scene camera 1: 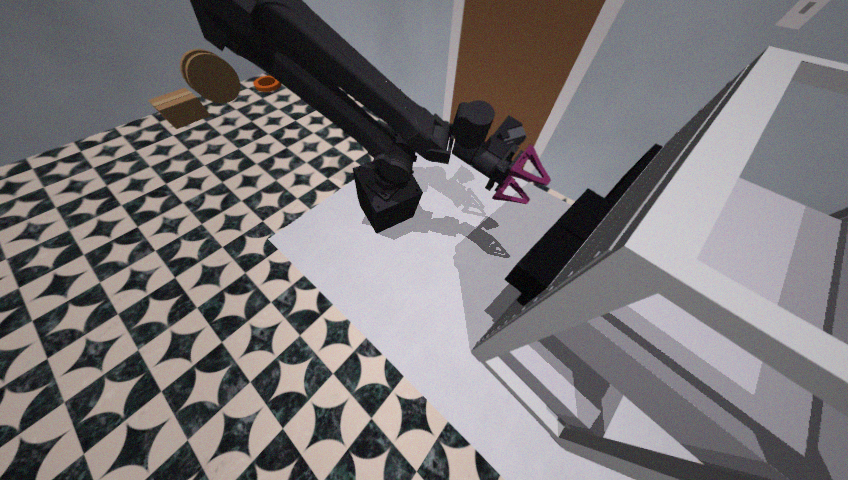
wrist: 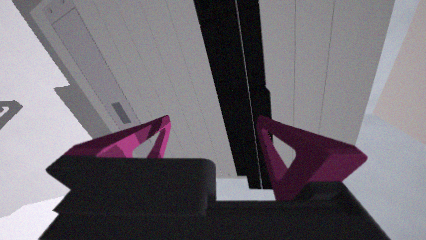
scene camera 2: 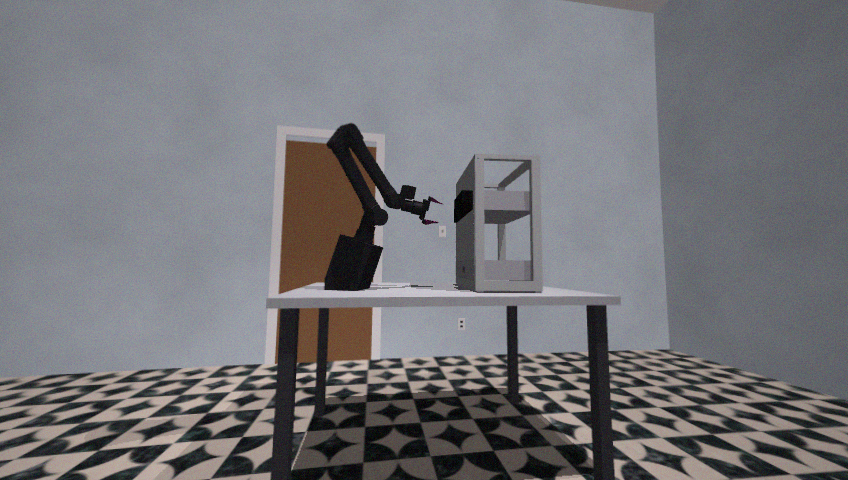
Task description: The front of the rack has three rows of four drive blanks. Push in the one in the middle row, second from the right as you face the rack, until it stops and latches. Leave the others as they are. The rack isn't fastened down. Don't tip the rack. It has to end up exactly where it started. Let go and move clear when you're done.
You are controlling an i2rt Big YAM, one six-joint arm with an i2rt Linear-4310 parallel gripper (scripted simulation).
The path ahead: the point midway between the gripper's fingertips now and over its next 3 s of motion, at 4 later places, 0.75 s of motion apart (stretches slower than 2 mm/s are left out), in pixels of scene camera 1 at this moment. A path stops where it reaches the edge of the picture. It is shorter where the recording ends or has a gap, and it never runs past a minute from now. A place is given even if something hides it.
My gripper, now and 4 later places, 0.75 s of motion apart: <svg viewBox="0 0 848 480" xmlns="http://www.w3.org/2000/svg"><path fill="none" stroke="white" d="M537 193L526 197L528 197L540 203L526 216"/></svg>
